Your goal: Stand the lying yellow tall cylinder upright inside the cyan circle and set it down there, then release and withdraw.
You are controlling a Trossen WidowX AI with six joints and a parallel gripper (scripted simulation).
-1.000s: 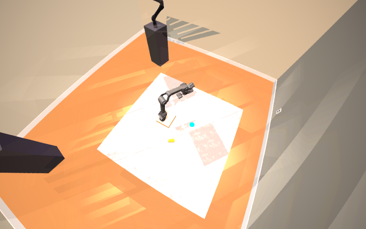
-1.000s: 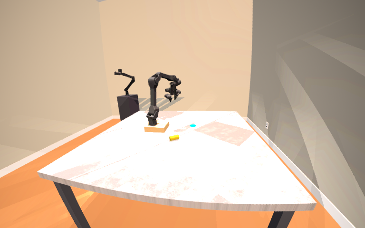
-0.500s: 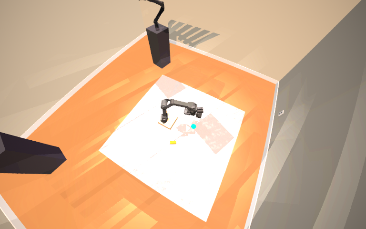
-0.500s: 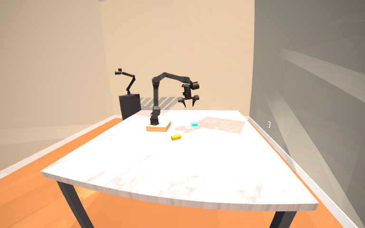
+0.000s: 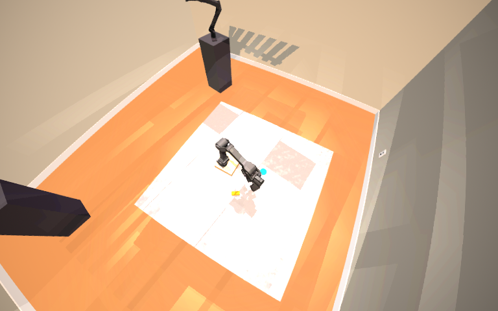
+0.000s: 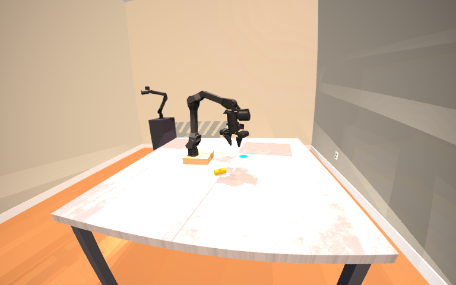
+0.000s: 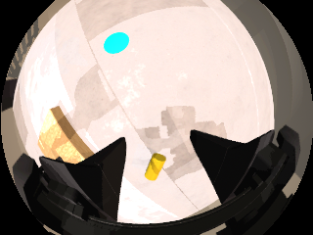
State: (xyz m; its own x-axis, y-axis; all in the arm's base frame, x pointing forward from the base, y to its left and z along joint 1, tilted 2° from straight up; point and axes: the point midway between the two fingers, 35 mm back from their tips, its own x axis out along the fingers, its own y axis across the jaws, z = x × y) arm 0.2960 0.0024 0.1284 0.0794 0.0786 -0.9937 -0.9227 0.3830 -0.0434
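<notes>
My gripper tip is now 12 cm to the left of the yellow cylinder, 12 cm above it and 5 cm past it. Also, from my gripper tip: cyan circle: 18 cm to the left, 13 cm below.
</notes>
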